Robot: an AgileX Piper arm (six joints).
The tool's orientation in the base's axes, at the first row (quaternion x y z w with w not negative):
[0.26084 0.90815 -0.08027 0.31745]
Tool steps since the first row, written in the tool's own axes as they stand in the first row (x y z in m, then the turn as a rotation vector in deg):
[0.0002 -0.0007 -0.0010 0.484 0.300 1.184]
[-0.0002 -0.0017 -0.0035 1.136 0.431 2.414]
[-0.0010 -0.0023 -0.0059 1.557 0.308 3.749]
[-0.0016 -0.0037 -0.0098 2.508 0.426 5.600]
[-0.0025 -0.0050 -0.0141 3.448 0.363 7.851]
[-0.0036 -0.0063 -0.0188 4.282 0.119 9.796]
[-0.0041 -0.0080 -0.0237 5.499 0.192 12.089]
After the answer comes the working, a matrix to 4 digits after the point.
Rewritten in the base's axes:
[-0.0010 -0.0002 0.0006 0.470 0.091 -1.223]
[-0.0026 -0.0004 0.0028 0.765 0.095 -2.590]
[-0.0037 -0.0005 0.0052 1.135 -0.247 -3.902]
[-0.0061 -0.0008 0.0086 1.557 -0.321 -5.942]
[-0.0085 -0.0009 0.0125 2.105 -0.678 -8.293]
[-0.0110 -0.0010 0.0169 2.464 -1.139 -10.341]
[-0.0142 -0.0012 0.0210 2.923 -1.276 -12.894]

The tool's axes in the first row as the columns of a matrix, in the base's axes (rounded; the answer above uses it unrounded):
[-0.6624 0.5247 0.5347]
[0.4228 0.8510 -0.3114]
[-0.6185 0.0198 -0.7856]

